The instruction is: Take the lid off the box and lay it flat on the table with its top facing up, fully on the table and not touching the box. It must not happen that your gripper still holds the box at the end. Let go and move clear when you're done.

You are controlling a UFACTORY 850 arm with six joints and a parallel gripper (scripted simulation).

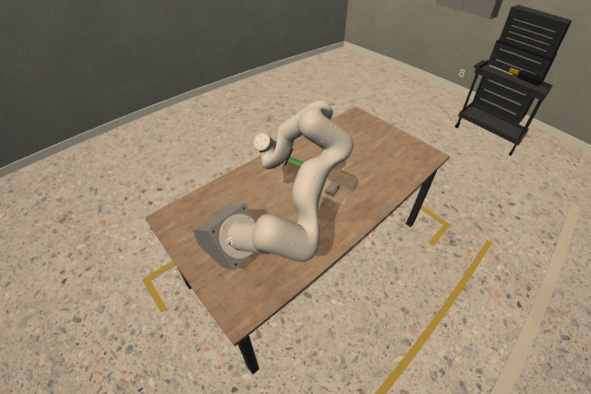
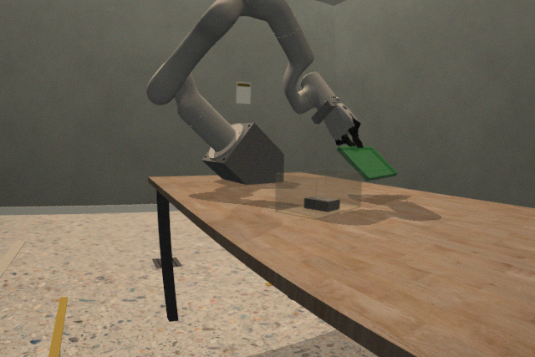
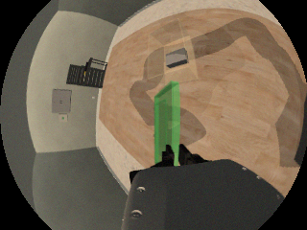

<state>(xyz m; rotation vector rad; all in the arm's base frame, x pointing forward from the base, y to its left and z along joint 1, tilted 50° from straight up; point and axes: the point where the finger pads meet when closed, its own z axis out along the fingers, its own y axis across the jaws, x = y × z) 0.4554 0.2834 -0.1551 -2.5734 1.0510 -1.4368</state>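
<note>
My gripper is now 70 mm short of the green lid, 10 mm to the right of it and 50 mm above it. Round my hand: box: 160 mm ahead, 240 mm to the right, 120 mm below.
</note>
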